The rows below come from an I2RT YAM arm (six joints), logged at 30 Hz.
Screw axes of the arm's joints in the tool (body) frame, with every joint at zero. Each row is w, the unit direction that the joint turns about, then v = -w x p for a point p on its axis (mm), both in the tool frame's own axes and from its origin. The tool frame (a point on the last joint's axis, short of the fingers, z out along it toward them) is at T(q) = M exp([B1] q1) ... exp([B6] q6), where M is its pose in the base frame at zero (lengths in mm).
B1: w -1 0 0 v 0 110.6 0
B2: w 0 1 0 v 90.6 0 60
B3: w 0 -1 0 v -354.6 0 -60
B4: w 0 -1 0 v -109.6 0 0
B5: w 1 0 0 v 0 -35.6 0
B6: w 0 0 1 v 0 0 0
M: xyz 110.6 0 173.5 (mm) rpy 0 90 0 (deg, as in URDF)
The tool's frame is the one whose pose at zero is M.
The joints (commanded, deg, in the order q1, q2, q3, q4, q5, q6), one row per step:
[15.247 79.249 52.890 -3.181 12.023 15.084]
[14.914 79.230 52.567 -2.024 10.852 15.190]
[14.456 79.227 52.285 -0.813 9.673 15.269]
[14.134 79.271 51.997 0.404 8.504 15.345]
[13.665 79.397 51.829 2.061 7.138 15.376]
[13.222 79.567 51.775 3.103 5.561 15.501]
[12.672 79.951 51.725 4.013 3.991 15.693]
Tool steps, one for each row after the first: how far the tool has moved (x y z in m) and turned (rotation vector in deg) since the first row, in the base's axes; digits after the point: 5 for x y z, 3 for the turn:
[0.00076 -0.00093 0.00002 0.865 -0.672 0.640]
[0.00180 -0.00250 0.00033 1.710 -1.429 1.184]
[0.00275 -0.00333 0.00039 2.516 -2.148 1.867]
[0.00459 -0.00466 0.00152 3.452 -3.322 2.619]
[0.00616 -0.00579 0.00207 4.418 -3.943 3.542]
[0.00828 -0.00743 0.00133 5.349 -4.236 4.322]

